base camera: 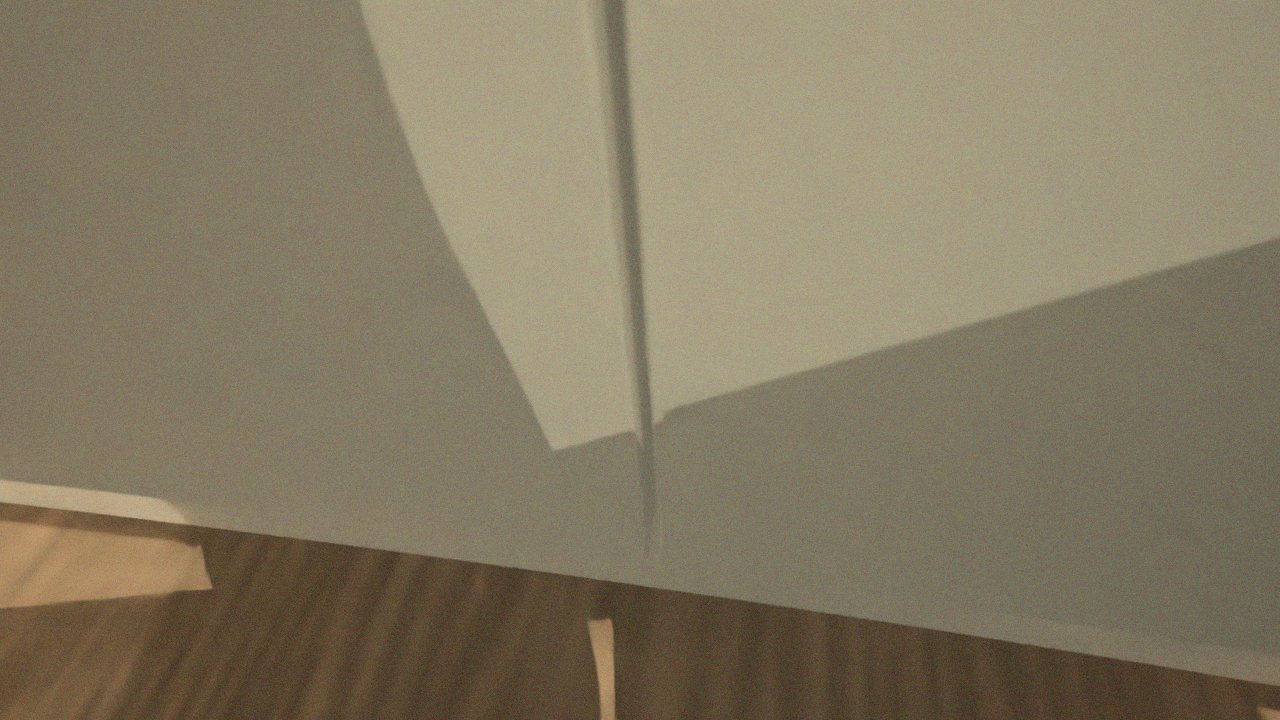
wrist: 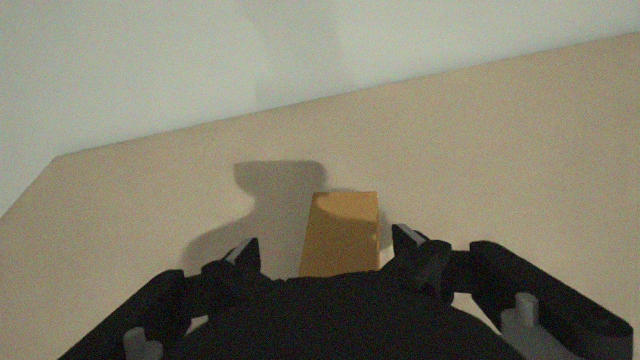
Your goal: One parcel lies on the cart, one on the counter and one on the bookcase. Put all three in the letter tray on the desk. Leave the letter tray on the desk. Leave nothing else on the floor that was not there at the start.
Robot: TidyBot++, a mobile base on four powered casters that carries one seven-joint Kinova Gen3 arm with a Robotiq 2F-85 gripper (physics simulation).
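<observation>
An orange-brown box-shaped parcel lies on a tan surface in the wrist view, its near end hidden behind the gripper's dark body. My gripper is open, with one fingertip to the left of the parcel and one to the right. The parcel lines up roughly with the gripper and is nearer the right fingertip. Nothing is held. How high the fingertips are over the surface I cannot tell. The letter tray and the other parcels do not show in either view.
A pale wall stands behind the tan surface, whose left corner shows. The gripper's shadow falls left of the parcel. In the base camera view a large pale panel front with a dark vertical gap is close ahead, above a brown wood floor.
</observation>
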